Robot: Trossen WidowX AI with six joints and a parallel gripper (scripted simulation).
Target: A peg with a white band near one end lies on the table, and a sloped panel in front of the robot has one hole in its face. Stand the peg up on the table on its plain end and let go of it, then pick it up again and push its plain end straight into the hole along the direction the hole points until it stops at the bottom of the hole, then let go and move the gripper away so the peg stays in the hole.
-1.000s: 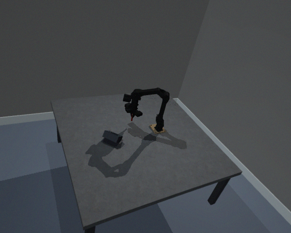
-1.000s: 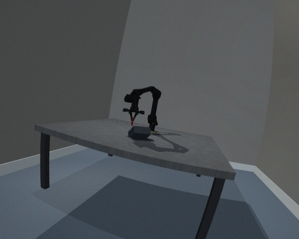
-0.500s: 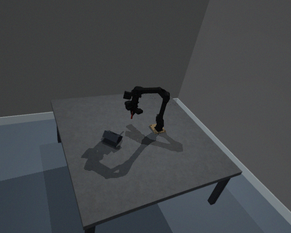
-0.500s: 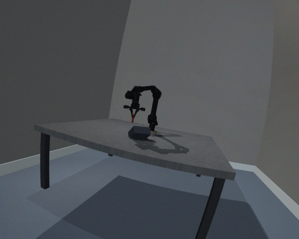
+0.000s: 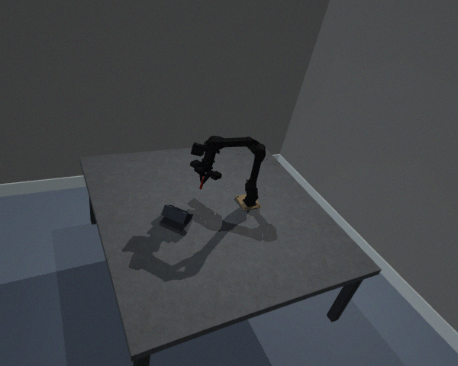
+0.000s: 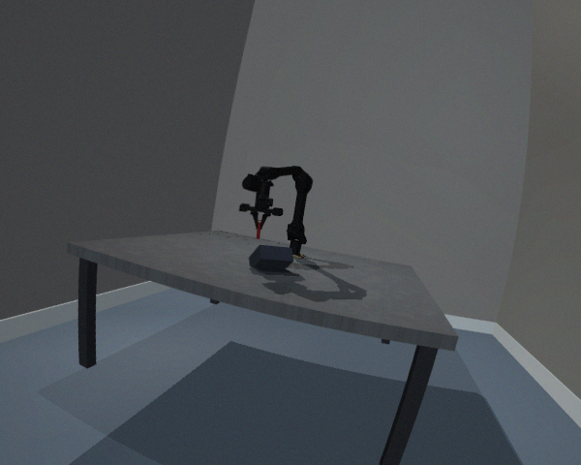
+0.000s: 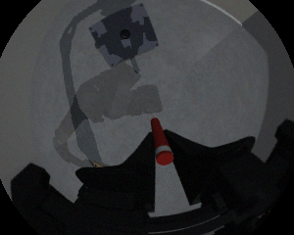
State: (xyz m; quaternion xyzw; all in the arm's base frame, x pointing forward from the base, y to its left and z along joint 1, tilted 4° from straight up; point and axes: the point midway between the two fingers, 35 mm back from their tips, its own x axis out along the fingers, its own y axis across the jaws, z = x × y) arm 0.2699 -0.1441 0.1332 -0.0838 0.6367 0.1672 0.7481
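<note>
The sloped dark panel lies 19 cm ahead of my gripper tip, 11 cm to the left of it and 9 cm below it. Also, from my gripper tip: red peg 2 cm above.
</note>
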